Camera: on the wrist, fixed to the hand. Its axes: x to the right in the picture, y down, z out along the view.
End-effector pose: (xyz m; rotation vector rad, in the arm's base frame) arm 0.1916 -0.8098 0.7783 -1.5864 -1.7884 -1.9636
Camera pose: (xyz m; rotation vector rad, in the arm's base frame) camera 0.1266 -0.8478 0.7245 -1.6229 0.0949 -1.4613
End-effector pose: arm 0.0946 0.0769 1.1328 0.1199 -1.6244 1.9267
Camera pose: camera 0.1676 0.1247 1.1637 1.5272 1.4786 -1.7941
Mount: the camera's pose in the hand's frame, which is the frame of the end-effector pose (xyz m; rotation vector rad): -0.0271 -0.0661 -0.0589 -0.3283 0.3396 1.5091
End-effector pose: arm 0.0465 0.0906 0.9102 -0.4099 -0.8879 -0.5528
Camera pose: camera 0.0286 0.0138 0.8617 -1.0844 0.0077 0.6371
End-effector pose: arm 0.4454 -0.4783 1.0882 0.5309 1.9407 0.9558
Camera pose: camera 0.4095 -0.5614 1.0687 -1.7078 -1.2738 -2.2026
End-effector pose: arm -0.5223 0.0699 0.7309 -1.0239 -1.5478 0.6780
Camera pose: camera -0.4813 0.0095 0.7879 -2.4031 -0.3435 1.1352
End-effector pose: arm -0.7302 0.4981 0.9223 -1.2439 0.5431 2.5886
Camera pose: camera -0.6489 0.5325 0.8944 0.7449 -0.7007 -1.5138
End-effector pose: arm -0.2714 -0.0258 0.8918 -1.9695 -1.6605 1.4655
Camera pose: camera -0.2673 0.0012 0.9803 2.4948 0.0071 -0.5974
